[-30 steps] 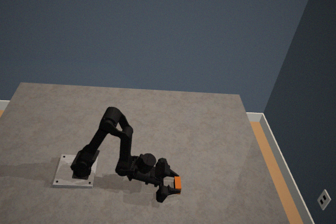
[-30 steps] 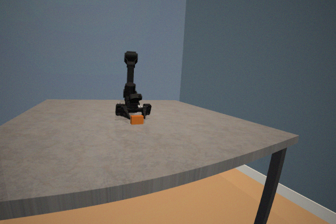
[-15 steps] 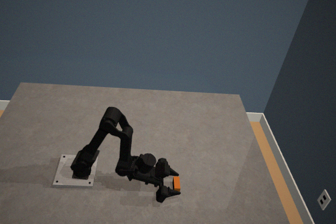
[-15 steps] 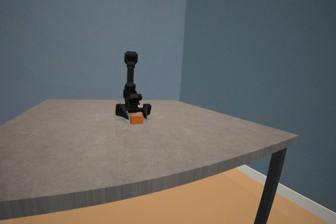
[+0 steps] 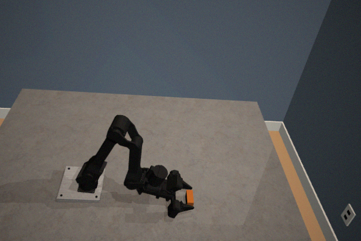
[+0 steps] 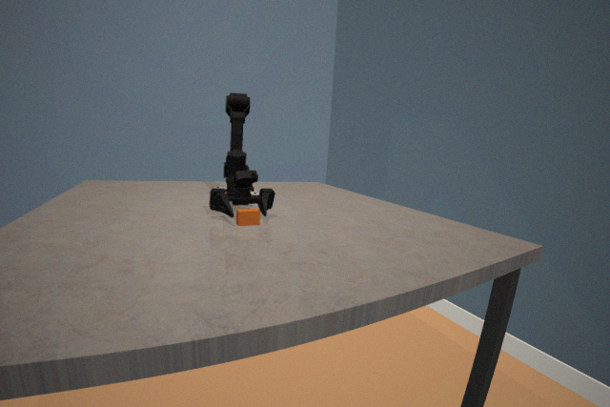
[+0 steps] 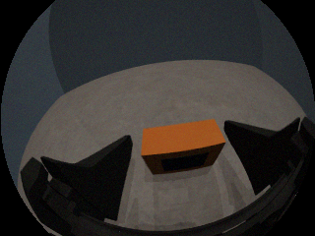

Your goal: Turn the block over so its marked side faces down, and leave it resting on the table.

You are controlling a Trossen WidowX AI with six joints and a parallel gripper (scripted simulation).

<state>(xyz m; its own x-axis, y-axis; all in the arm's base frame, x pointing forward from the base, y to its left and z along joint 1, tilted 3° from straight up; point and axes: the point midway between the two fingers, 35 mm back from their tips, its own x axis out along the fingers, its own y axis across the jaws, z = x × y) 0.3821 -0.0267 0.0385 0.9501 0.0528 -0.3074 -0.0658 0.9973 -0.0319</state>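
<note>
The orange block lies 20 mm behind my gripper tip and 10 mm below it.
</note>
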